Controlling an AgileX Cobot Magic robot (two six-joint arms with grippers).
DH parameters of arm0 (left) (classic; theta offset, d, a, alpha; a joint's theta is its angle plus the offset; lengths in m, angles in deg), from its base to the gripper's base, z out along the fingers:
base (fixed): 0 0 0 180
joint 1: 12.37 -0.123 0 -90
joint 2: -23.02 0 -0.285 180
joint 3: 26.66 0 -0.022 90
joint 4: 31.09 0.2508 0 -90
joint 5: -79.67 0 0.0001 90
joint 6: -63.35 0.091 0 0
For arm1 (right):
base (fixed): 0 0 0 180
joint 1: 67.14 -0.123 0 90
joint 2: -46.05 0 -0.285 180
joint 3: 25.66 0 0.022 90
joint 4: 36.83 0.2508 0 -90
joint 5: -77.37 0 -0.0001 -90
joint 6: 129.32 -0.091 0 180
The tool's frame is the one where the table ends.
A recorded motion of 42 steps. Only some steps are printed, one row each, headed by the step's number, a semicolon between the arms.
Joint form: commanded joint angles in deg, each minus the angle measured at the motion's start. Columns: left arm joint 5, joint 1, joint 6, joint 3, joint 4, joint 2; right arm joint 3, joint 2, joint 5, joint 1, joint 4, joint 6.
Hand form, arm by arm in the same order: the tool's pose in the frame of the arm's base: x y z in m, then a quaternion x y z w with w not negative. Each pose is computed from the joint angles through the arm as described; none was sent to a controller.
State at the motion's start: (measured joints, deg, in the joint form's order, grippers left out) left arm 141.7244 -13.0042 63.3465 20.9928 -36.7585 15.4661; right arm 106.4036 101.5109 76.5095 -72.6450 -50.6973 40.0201
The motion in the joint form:
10: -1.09 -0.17 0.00 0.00 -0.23 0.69; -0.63 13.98 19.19 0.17 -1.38 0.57
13: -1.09 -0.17 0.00 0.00 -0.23 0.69; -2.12 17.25 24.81 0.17 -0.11 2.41
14: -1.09 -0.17 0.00 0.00 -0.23 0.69; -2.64 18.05 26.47 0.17 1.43 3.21
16: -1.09 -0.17 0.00 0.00 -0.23 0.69; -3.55 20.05 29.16 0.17 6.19 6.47
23: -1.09 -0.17 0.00 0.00 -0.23 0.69; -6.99 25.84 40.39 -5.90 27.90 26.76
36: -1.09 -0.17 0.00 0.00 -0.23 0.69; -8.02 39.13 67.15 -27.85 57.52 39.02
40: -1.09 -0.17 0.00 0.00 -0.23 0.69; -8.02 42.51 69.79 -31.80 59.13 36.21
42: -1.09 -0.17 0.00 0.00 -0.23 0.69; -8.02 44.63 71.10 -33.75 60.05 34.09
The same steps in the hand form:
10: -0.0095 -0.0083 0.2817 -0.00306 0.84452 -0.04764 0.53339; 0.2192 0.0280 0.2752 -0.09162 0.76194 0.03690 0.64008
13: -0.0095 -0.0083 0.2817 -0.00306 0.84452 -0.04764 0.53339; 0.2256 0.0300 0.2629 -0.09737 0.75645 0.04178 0.64541
14: -0.0095 -0.0083 0.2817 -0.00306 0.84452 -0.04764 0.53339; 0.2268 0.0297 0.2597 -0.09064 0.75478 0.04413 0.64818
16: -0.0095 -0.0083 0.2817 -0.00306 0.84452 -0.04764 0.53339; 0.2304 0.0273 0.2514 -0.07296 0.75630 0.03969 0.64893
23: -0.0095 -0.0083 0.2817 -0.00306 0.84452 -0.04764 0.53339; 0.2335 0.0328 0.2269 -0.05773 0.74937 -0.02250 0.65925
36: -0.0095 -0.0083 0.2817 -0.00306 0.84452 -0.04764 0.53339; 0.2286 0.0816 0.1972 -0.01658 0.71549 -0.08736 0.69294
40: -0.0095 -0.0083 0.2817 -0.00306 0.84452 -0.04764 0.53339; 0.2255 0.0960 0.1864 -0.01948 0.71885 -0.07016 0.69134
42: -0.0095 -0.0083 0.2817 -0.00306 0.84452 -0.04764 0.53339; 0.2238 0.1031 0.1792 -0.01773 0.72243 -0.05992 0.68861

